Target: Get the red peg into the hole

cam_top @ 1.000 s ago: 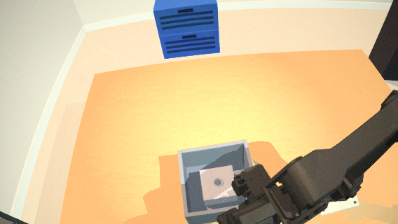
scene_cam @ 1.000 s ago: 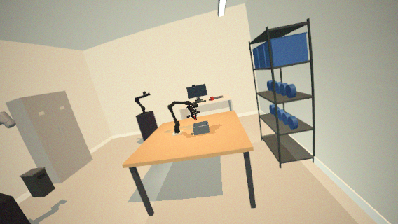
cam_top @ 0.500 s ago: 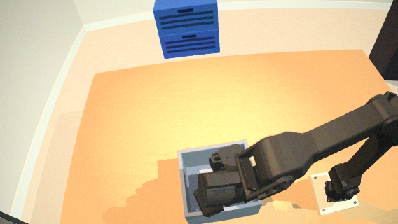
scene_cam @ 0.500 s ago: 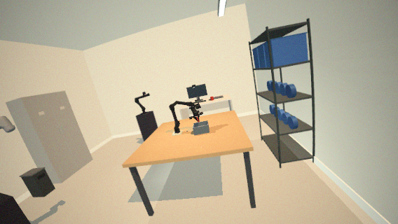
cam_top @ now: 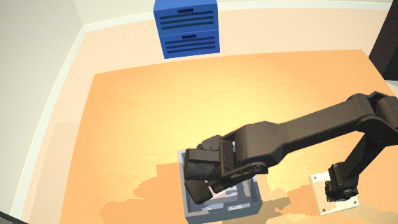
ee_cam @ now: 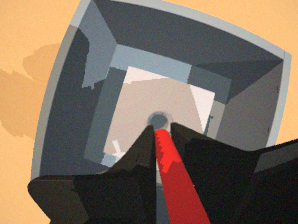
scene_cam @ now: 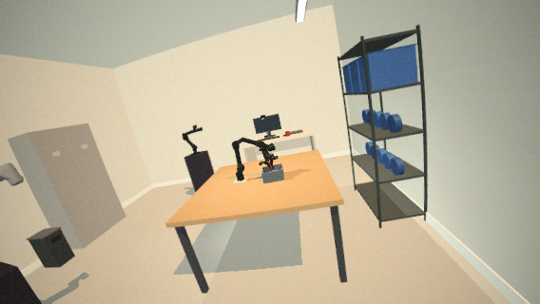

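My gripper tip is 40 mm above the pale plate. Also, from my gripper tip: grey box: 60 mm below; then red peg: 30 mm above, 10 mm to the left, 10 mm behind.
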